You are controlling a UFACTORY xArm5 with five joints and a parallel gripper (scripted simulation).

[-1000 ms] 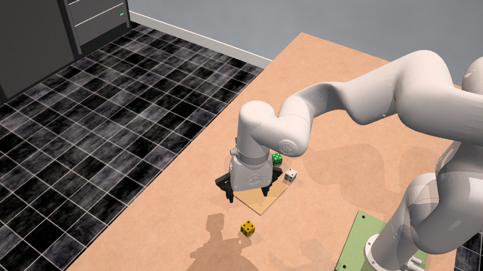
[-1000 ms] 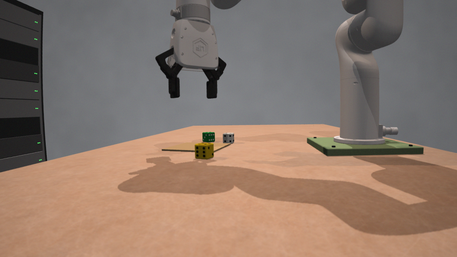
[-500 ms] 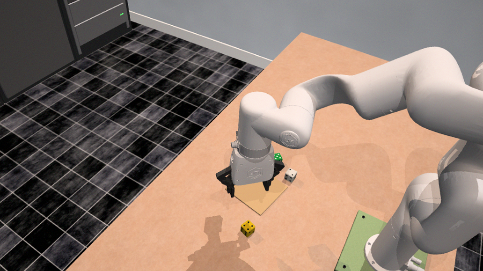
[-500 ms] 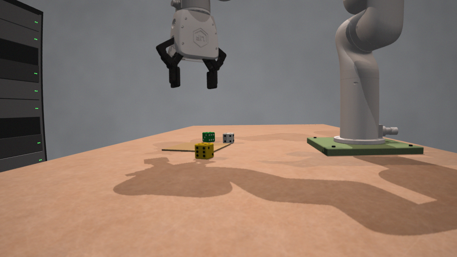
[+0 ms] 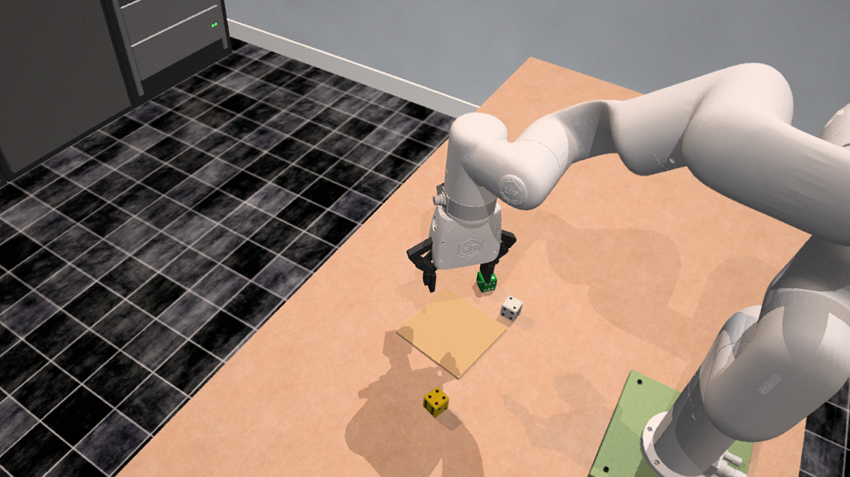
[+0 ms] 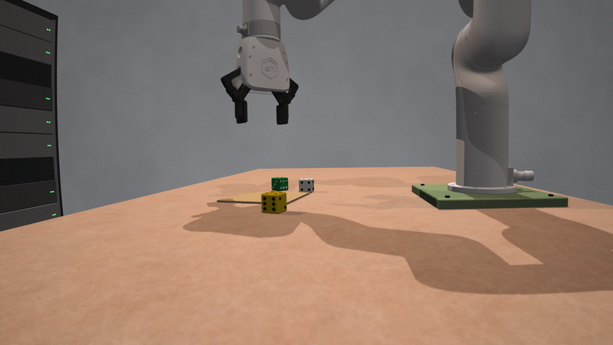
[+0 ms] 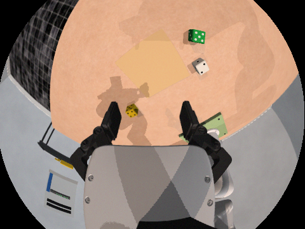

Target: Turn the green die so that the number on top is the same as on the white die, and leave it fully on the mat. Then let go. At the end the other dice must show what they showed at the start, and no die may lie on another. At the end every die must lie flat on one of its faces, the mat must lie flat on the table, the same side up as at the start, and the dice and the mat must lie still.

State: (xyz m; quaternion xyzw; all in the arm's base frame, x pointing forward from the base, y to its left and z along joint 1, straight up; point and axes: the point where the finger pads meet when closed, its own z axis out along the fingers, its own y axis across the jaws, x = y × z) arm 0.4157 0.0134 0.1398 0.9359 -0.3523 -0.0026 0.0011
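Now: the green die 140 mm to the right of my hand, 140 mm below it and 10 mm ahead of it. The rest, counted from my hand: tan mat (150 mm below, 10 mm to the right); white die (140 mm below, 110 mm to the right, 60 mm behind); yellow die (140 mm below, 130 mm to the left, 60 mm behind).
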